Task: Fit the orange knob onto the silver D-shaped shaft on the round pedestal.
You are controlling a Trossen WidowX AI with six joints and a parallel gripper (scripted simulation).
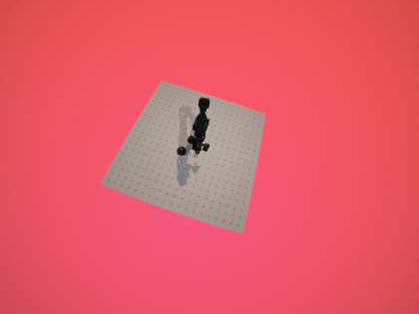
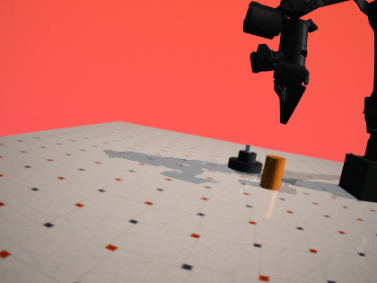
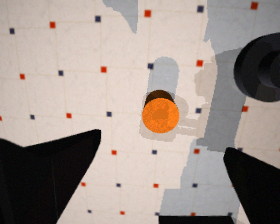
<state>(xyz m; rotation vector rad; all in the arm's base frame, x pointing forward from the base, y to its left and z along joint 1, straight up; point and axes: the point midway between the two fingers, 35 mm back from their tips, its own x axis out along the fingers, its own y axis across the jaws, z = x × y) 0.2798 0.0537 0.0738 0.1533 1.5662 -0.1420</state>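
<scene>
Right now my gripper tip is 8 cm above the orange knob. From my gripper tip the other things lie so: black round pedestal 14 cm to the right, 9 cm below, 4 cm ahead.
</scene>
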